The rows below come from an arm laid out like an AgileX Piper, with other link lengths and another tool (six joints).
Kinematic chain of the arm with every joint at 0, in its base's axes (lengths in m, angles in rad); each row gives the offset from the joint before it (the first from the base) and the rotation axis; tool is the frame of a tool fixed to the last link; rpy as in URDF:
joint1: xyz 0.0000 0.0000 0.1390 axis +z
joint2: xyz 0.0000 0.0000 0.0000 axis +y
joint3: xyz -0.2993 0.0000 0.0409 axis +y
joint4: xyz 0.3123 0.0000 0.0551 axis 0.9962 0 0.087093
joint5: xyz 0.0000 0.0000 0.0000 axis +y
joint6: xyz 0.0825 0.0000 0.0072 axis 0.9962 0 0.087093
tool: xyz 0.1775 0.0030 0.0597 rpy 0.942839 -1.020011 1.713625
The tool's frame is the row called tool.
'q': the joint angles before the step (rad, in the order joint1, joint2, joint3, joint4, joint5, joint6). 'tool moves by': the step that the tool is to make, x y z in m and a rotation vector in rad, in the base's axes. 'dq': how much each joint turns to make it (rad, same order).
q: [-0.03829 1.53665 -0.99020 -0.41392 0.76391 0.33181]
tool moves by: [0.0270 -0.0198 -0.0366 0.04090 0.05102 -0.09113]
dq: [-0.04218 0.18077 -0.12407 0.03057 0.00684 0.03578]
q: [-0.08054 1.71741 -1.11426 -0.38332 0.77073 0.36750]
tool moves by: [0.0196 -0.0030 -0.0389 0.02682 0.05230 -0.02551]
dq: [-0.00910 0.14771 -0.09314 0.02506 0.00075 0.00348]
